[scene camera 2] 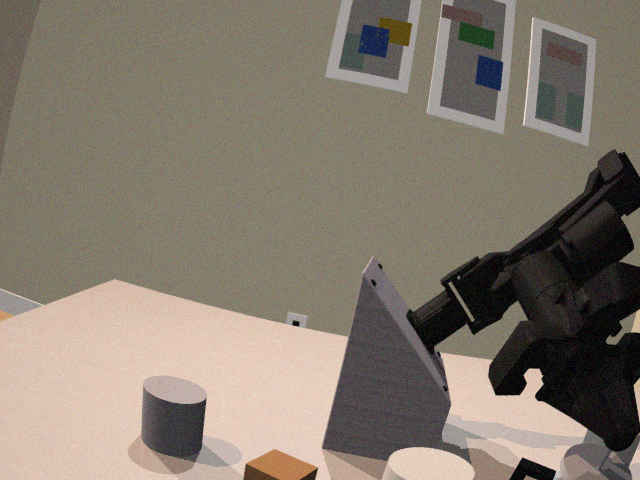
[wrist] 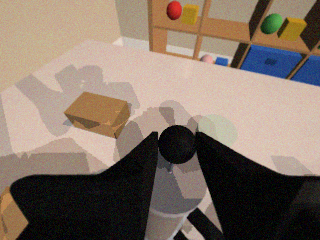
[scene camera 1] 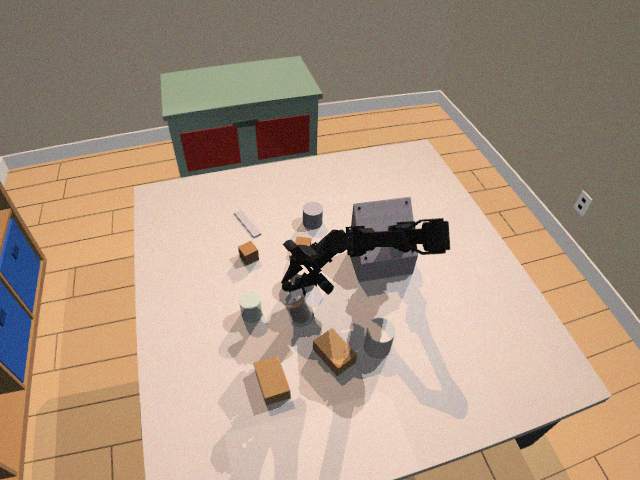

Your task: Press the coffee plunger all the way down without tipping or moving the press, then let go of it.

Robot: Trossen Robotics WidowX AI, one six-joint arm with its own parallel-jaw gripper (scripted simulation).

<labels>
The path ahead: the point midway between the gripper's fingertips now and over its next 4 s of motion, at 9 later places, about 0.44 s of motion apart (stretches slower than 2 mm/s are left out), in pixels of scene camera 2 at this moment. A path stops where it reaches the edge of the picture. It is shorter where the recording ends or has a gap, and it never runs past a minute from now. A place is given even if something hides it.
The gripper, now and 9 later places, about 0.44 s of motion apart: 624, 437; 623, 441; 623, 444; 624, 446; 625, 448; 625, 450; 626, 451; 625, 453; 626, 453; 629, 361
</labels>
